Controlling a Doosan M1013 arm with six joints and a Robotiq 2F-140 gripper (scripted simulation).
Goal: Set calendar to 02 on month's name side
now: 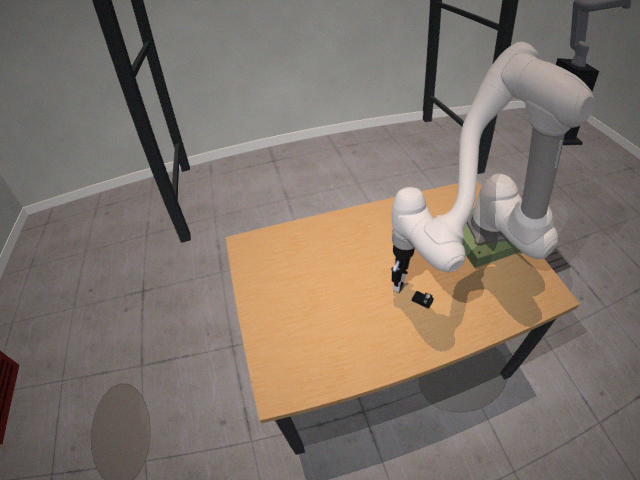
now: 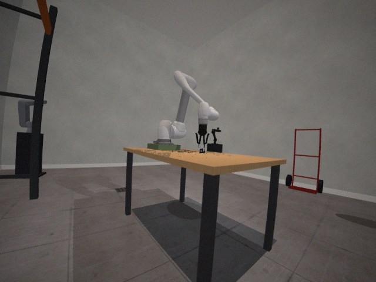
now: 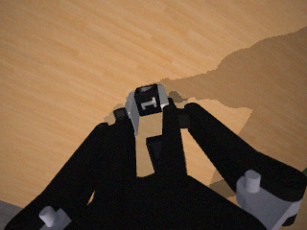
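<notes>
The black number cube lies 3 cm below my hand.
</notes>
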